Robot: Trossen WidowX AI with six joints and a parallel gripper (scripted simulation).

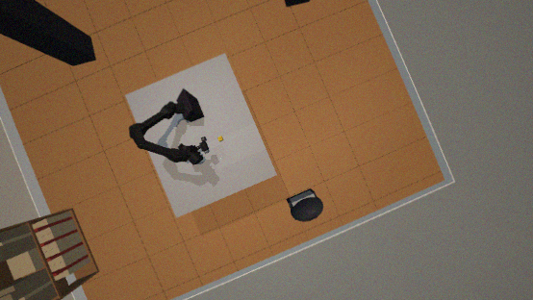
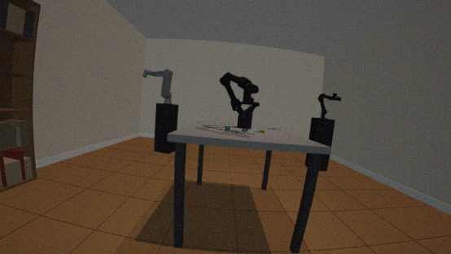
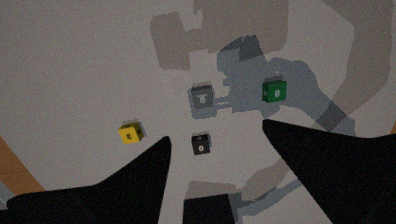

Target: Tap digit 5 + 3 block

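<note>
Now: gripper tip 1 cm short of the green block, 12 cm to the left of it and 12 cm above it. Also, from my gripper tip: black block (9 cm behind, 1 cm to the left, 12 cm below); grey block (12 cm below); yellow block (6 cm behind, 14 cm to the left, 12 cm below).
</note>
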